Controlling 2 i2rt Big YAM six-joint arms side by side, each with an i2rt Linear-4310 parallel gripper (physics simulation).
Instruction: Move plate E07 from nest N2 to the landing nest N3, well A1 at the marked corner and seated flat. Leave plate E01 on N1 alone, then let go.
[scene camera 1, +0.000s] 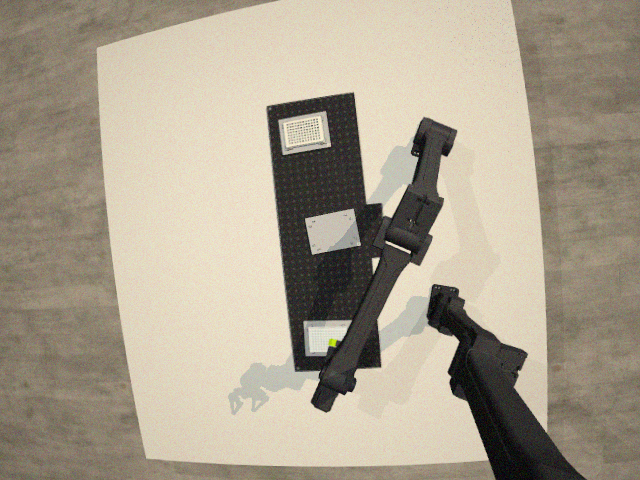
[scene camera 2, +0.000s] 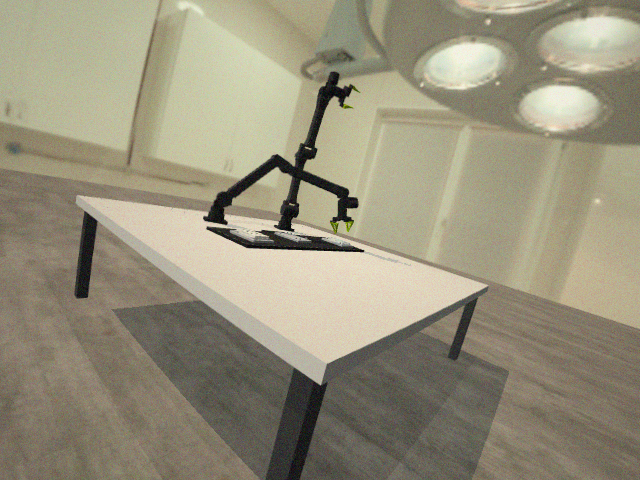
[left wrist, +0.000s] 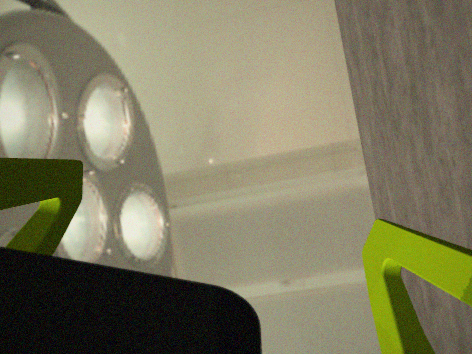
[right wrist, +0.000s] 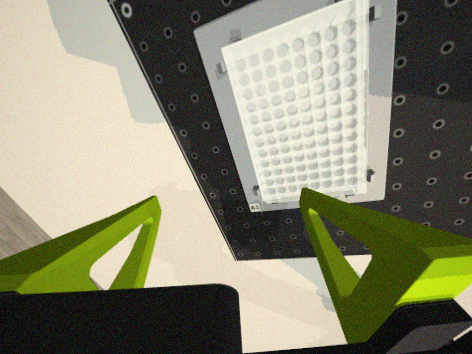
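Observation:
A white well plate (scene camera 1: 317, 338) (right wrist: 300, 115) sits in a grey nest (right wrist: 377, 150) at the board's lower end in scene camera 1; its label is not readable. The nest carries an A1 mark at one corner. A cream plate (scene camera 1: 303, 130) sits in the nest (scene camera 1: 281, 142) at the upper end. The middle nest (scene camera 1: 332, 231) holds no plate. My right gripper (scene camera 2: 341, 226) (right wrist: 230, 199) is open and empty, above the white plate's end of the board; in scene camera 1 the arm partly hides it. My left gripper (scene camera 2: 352, 99) (left wrist: 229, 208) is open and empty, raised high above the table.
The black perforated board (scene camera 1: 317, 180) lies on the pale table (scene camera 1: 180, 206). The right arm (scene camera 1: 379, 289) reaches across the board's lower right edge in scene camera 1. Another arm part (scene camera 1: 496, 372) stands at the lower right. A large lamp (scene camera 2: 516, 67) (left wrist: 65, 65) shows overhead.

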